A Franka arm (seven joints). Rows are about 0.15 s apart.
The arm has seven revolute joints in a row. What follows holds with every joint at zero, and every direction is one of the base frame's.
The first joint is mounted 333 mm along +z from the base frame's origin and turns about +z.
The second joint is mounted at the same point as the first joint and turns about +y.
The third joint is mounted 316 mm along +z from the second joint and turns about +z.
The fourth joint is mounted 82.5 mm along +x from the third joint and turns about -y.
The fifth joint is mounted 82.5 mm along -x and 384 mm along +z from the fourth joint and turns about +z.
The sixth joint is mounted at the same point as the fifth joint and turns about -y.
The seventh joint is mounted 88 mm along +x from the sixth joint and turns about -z.
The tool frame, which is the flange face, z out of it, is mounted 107 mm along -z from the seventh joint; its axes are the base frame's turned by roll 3.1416, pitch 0 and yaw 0 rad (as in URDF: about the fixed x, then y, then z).
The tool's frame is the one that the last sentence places.
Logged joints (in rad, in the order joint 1, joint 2, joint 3, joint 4, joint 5, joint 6, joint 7), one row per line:
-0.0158, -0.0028, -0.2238, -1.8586, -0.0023, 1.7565, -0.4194
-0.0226, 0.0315, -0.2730, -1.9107, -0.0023, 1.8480, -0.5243
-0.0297, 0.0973, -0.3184, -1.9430, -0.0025, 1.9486, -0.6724
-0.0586, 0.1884, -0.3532, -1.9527, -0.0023, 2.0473, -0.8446
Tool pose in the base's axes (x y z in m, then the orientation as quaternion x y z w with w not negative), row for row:
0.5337, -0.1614, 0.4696, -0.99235, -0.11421, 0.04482, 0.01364
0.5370, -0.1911, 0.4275, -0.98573, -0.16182, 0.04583, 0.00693
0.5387, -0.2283, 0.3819, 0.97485, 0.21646, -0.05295, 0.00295
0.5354, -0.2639, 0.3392, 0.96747, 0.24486, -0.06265, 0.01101
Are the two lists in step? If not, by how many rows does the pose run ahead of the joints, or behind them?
The pose runs 1 row ahead of the joints: the pose in row i belongs to the joints in row i + 1.
